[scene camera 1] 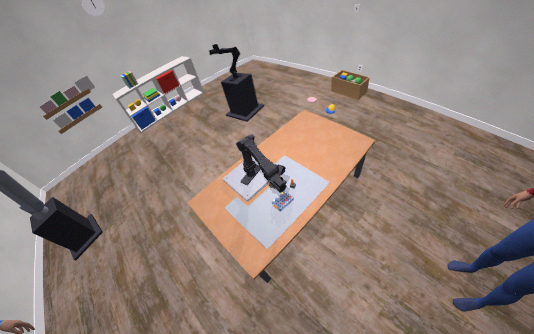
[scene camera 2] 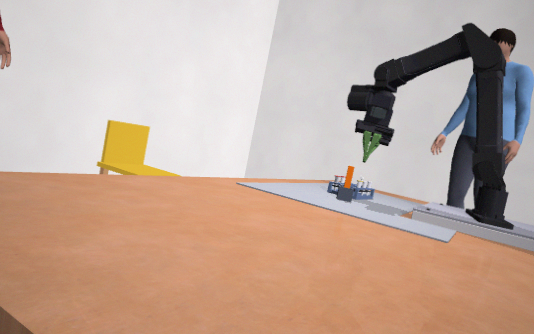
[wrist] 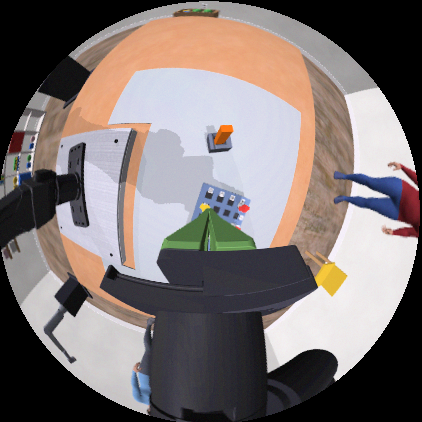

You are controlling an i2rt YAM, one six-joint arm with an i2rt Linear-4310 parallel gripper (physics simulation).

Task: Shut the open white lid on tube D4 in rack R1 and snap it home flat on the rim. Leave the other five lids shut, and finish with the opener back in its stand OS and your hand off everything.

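Frame: origin at the arm's base, x left, y back, z up, level; millimetres.
Seen in the pictures: gripper, fingertip midpoint: (scene camera 2: 363, 161) (wrist: 208, 212); arm's base at its link origin: (scene camera 1: 251, 174) (scene camera 2: 486, 220) (wrist: 76, 185).
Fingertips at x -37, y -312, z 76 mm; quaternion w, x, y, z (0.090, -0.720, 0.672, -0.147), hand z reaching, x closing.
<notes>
Offsets run from my fingertips to a thing's top centre. Level surfaces: height alone.
My gripper (scene camera 2: 364, 160) (wrist: 208, 212) is shut with its green fingertips together and empty, above the rack. The blue rack R1 @(dy -19, dx -49, dz -38 mm) (scene camera 1: 283, 201) (scene camera 2: 364, 195) (wrist: 223, 214) stands on the mat with small tubes in it. In the wrist view the fingers hide part of the rack. A yellow lid @(dy -1, dx -10, dz -53 mm) (wrist: 204, 206) shows at the rack's left side, and a red lid @(dy -62, dx -7, dz -53 mm) (wrist: 244, 208) at its right side. Which lid is the open white one on D4 I cannot tell. The orange opener @(dy -19, dx +100, dz -16 mm) (scene camera 1: 292, 181) (scene camera 2: 349, 177) (wrist: 224, 134) stands upright in its dark stand OS @(dy -19, dx +100, dz -69 mm) (scene camera 2: 344, 194) (wrist: 219, 145), apart from the rack.
The rack and the stand are on the pale mat @(dz -101 mm) (scene camera 1: 260, 225) (scene camera 2: 300, 194) (wrist: 265, 110) on the orange table @(dz -104 mm) (scene camera 1: 325, 135) (scene camera 2: 150, 240) (wrist: 230, 45). The arm's metal base plate (scene camera 1: 248, 191) (wrist: 102, 175) lies beside the mat.
</notes>
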